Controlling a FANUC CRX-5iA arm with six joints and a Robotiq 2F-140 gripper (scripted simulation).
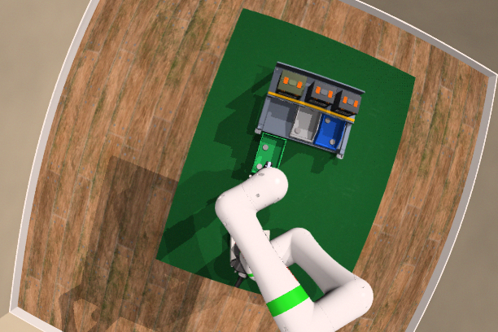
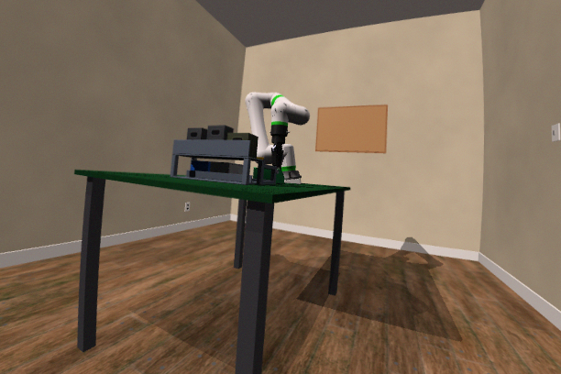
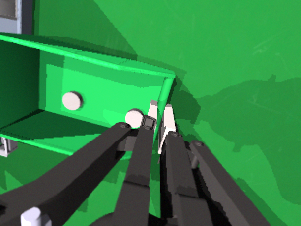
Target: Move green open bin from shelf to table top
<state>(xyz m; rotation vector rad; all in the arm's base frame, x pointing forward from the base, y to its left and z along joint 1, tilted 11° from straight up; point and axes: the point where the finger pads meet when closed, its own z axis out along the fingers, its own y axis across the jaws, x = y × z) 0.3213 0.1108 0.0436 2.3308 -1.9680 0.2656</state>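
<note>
Now: hand 80 mm short of the green open bin, 20 mm above it and 10 mm to the right of it. The rest, counted from my hand: grey bin: 290 mm ahead, 70 mm to the right, 10 mm below; blue bin: 300 mm ahead, 180 mm to the right, 10 mm below.
</note>
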